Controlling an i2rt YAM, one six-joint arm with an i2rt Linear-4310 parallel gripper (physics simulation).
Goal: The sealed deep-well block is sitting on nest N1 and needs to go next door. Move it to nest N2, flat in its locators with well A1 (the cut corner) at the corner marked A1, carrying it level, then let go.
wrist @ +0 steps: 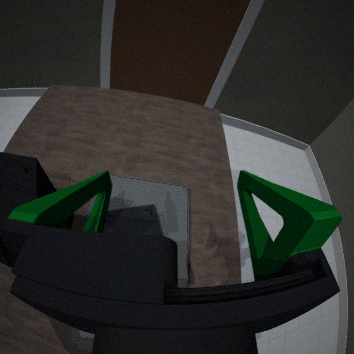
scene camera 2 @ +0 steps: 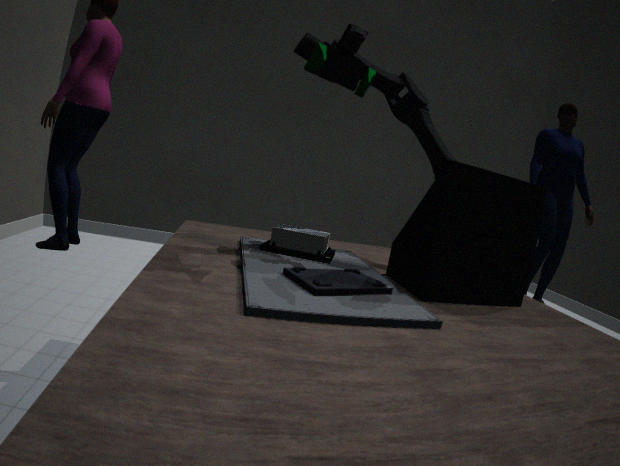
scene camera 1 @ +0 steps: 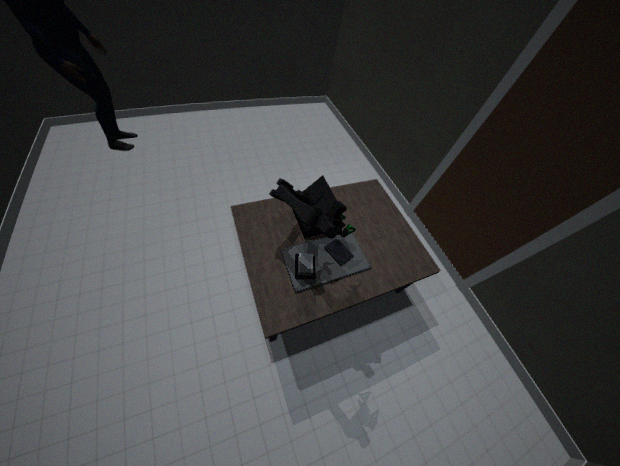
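Where they show: gripper, between the fingertips: (wrist: 174, 177) (scene camera 2: 345, 74) (scene camera 1: 350, 223); arm's base, origin of its link: (scene camera 2: 472, 224) (scene camera 1: 310, 202).
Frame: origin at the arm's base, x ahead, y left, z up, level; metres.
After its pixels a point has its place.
Note:
The pale block (scene camera 1: 305, 263) @(x 0.348, y -0.195, z -0.091 m) (scene camera 2: 300, 240) @(x 0.357, y -0.149, z -0.109 m) sits in its dark nest N1 (scene camera 2: 295, 253) @(x 0.369, y -0.134, z -0.137 m) on the grey board. It looks flat. The second nest, N2 (scene camera 1: 339, 251) @(x 0.344, y 0.063, z -0.133 m) (scene camera 2: 345, 281) @(x 0.334, y 0.081, z -0.133 m) (wrist: 146, 214) @(x 0.388, y 0.104, z -0.133 m), is a dark, low plate with raised corner pieces and bears no block. My gripper (scene camera 1: 349, 223) @(x 0.369, y -0.002, z 0.246 m) (scene camera 2: 340, 72) @(x 0.369, y -0.002, z 0.246 m) (wrist: 174, 177) @(x 0.369, y -0.002, z 0.246 m) is open, with its green fingers wide apart and nothing between them. It hangs high above the board, well clear of both nests. The block does not show in the wrist view. The A1 mark and the cut corner are too small and dark to make out.
The grey board (scene camera 1: 361, 266) @(x 0.492, y 0.147, z -0.144 m) (scene camera 2: 260, 295) @(x 0.497, y 0.156, z -0.144 m) (wrist: 181, 200) @(x 0.497, y 0.156, z -0.144 m) lies on the wooden table (scene camera 1: 400, 250) @(x 0.502, y 0.492, z -0.157 m) (scene camera 2: 310, 390) @(x 0.490, y 0.394, z -0.157 m) (wrist: 140, 130) @(x 0.363, y 0.447, z -0.157 m). The dark arm base (scene camera 2: 466, 240) @(x 0.101, y 0.107, z -0.028 m) (wrist: 17, 185) @(x 0.126, y 0.063, z 0.078 m) stands beside the board. One person (scene camera 2: 95, 65) in pink and another (scene camera 2: 558, 160) in blue stand beyond the table.

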